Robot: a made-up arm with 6 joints.
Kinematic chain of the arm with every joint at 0, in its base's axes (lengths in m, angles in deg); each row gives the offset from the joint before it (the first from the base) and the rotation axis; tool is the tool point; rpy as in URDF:
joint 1: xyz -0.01 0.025 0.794 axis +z
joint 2: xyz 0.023 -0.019 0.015 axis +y
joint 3: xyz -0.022 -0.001 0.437 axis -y
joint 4: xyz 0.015 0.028 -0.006 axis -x
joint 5: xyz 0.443 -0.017 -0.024 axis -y
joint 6: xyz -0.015 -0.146 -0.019 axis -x
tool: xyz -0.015 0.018 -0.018 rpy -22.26 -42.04 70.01
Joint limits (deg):
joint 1: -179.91..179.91
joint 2: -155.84..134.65
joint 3: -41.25..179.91
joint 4: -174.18..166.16
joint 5: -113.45..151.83
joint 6: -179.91..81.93
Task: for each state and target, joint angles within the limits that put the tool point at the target. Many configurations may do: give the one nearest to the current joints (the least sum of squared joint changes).
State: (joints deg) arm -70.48 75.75 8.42 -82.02 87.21 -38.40
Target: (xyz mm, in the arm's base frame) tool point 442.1 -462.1 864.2
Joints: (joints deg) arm -52.04 37.13 16.24 -87.12 84.78 -40.04
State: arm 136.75 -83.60 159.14 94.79 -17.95 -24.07
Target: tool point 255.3 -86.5 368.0
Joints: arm 150.43 -89.53 179.74 90.31 -17.00 -22.48
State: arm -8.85 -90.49 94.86 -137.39 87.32 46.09
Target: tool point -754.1 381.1 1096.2
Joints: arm -14.45 -90.86 61.09 -130.08 81.91 46.31
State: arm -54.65 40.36 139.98 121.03 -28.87 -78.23
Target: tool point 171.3 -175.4 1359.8
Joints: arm -60.17 74.37 170.73 116.77 -26.65 -76.25
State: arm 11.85 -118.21 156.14 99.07 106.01 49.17
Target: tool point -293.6 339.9 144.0
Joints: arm -39.71 -104.72 145.72 120.25 112.26 50.25
